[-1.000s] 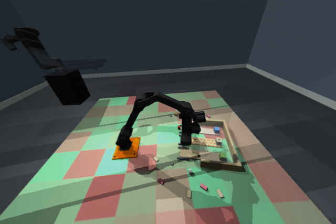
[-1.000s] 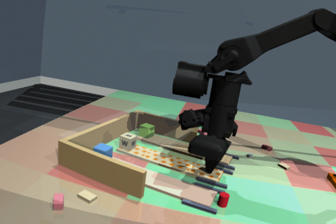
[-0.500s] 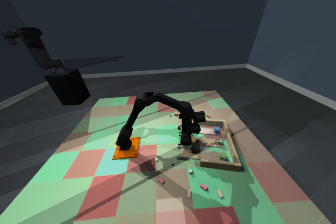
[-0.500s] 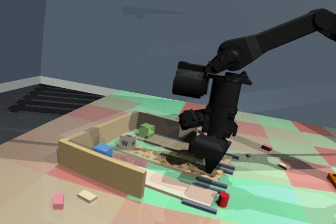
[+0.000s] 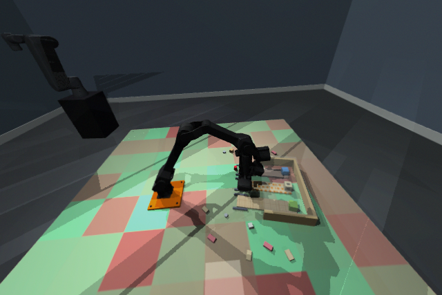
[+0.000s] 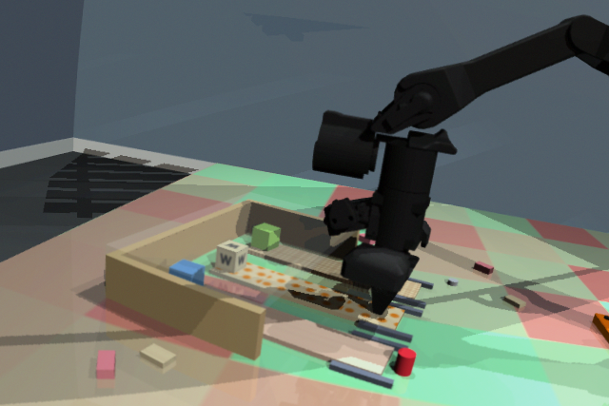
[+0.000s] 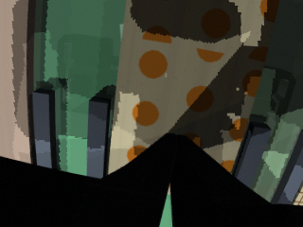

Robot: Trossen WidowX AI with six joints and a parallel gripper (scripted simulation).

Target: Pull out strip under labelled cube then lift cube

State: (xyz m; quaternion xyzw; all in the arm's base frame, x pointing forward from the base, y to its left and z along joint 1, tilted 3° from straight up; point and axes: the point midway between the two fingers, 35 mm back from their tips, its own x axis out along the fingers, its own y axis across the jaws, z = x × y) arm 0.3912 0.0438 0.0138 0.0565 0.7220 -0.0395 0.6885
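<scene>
My gripper tip is 20 cm short of the labelled cube, 3 cm to the left of it and 2 cm below it. Also, from my gripper tip: red cylinder (10 cm to the left, 4 cm behind, 1 cm above).
</scene>
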